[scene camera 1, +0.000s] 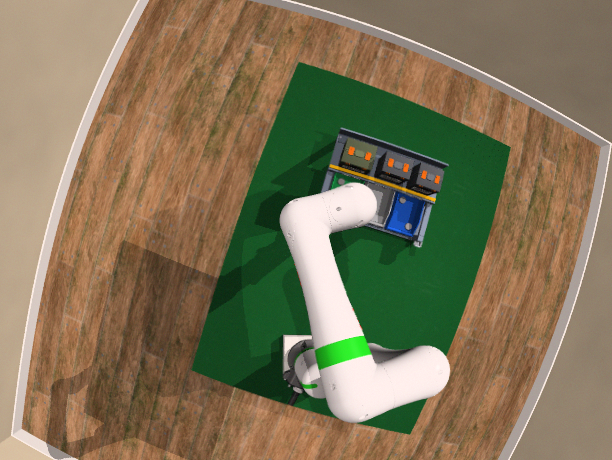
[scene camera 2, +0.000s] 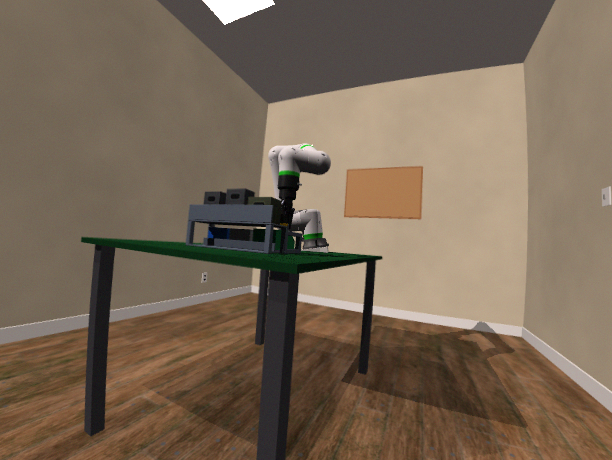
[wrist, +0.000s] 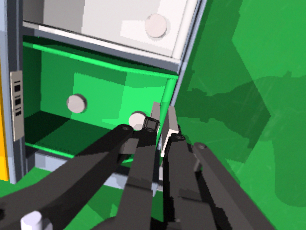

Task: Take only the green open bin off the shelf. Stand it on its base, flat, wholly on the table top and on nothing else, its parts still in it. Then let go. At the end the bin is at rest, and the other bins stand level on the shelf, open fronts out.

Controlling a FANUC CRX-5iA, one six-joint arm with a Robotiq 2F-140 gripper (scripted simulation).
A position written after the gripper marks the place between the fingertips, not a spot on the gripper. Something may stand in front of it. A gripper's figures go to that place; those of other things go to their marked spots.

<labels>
The gripper (wrist: 161,114): 21 cm from the lens. A green open bin (wrist: 115,87): 22 cm from the lens.
</labels>
